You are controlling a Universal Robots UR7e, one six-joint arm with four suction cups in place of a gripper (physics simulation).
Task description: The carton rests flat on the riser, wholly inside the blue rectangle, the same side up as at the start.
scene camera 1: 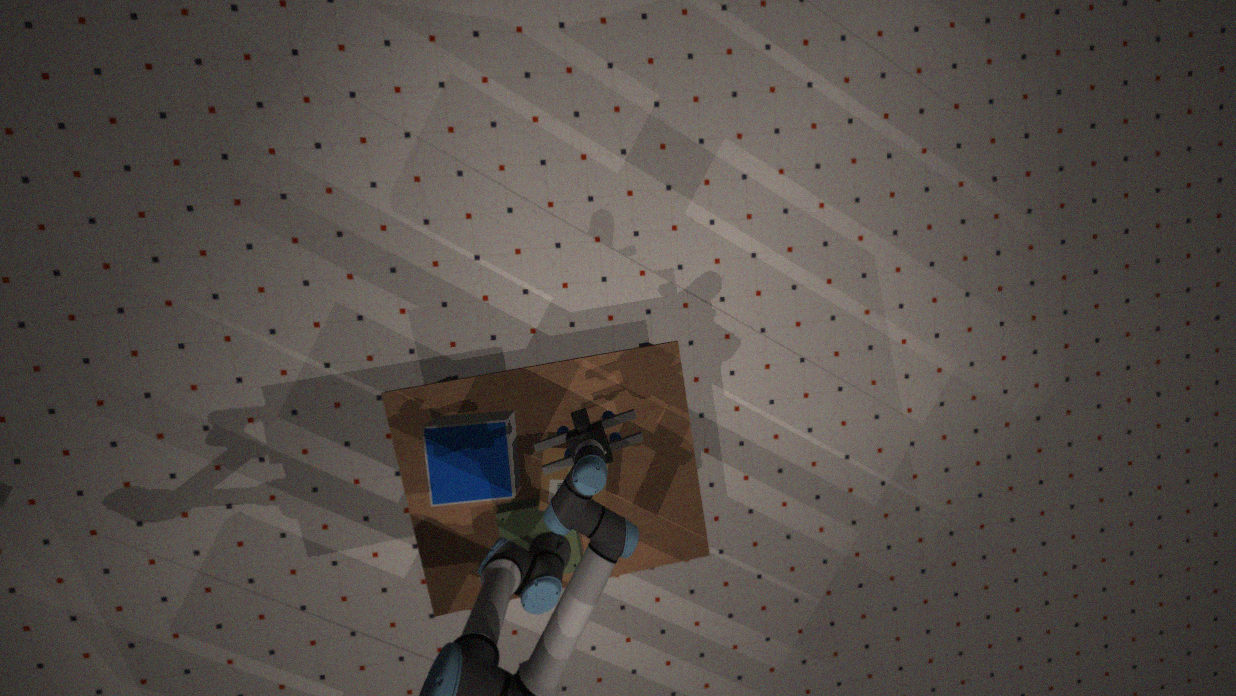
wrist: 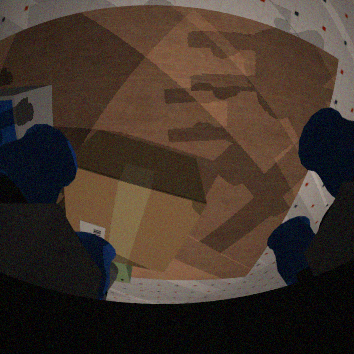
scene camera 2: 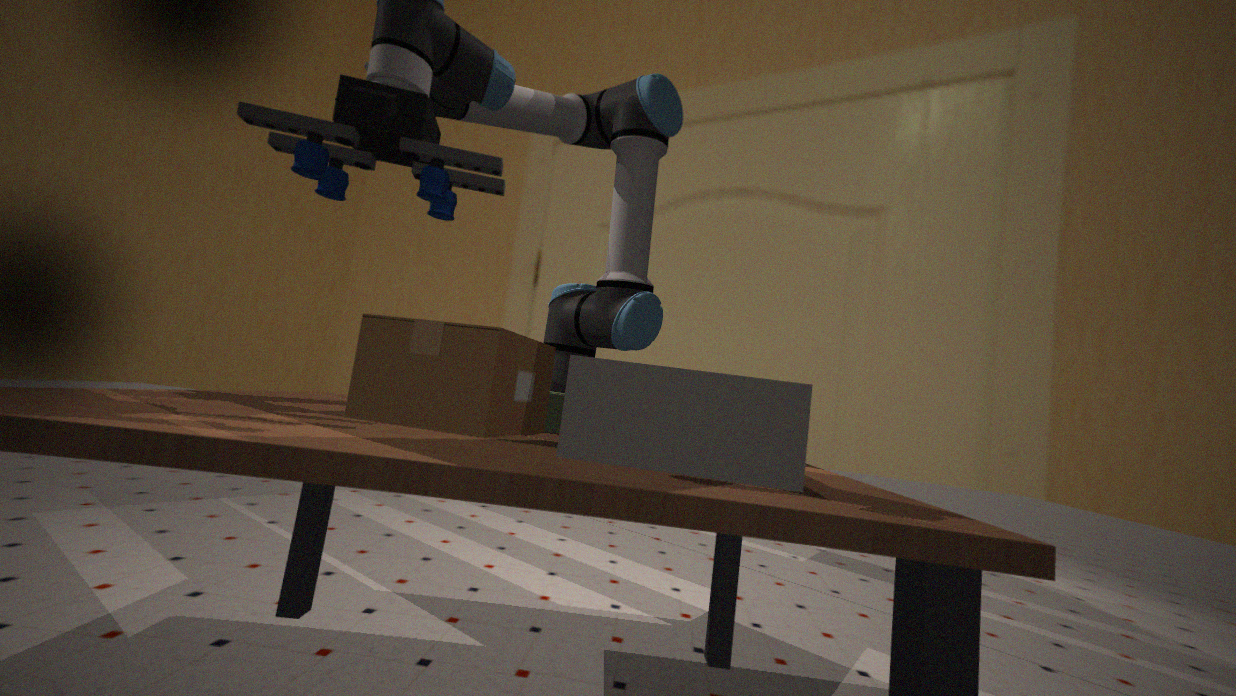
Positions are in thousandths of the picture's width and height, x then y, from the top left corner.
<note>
My suction head (scene camera 2: 252, 229) holds nothing. The table carries a brown carton (scene camera 2: 390, 548) and a grey riser (scene camera 2: 606, 619).
The brown carton also shows in scene camera 1 (scene camera 1: 445, 695) and in the wrist view (wrist: 405, 564). The grey riser shows as well in the wrist view (wrist: 95, 295). My suction head is seen too in the wrist view (wrist: 129, 456).
</note>
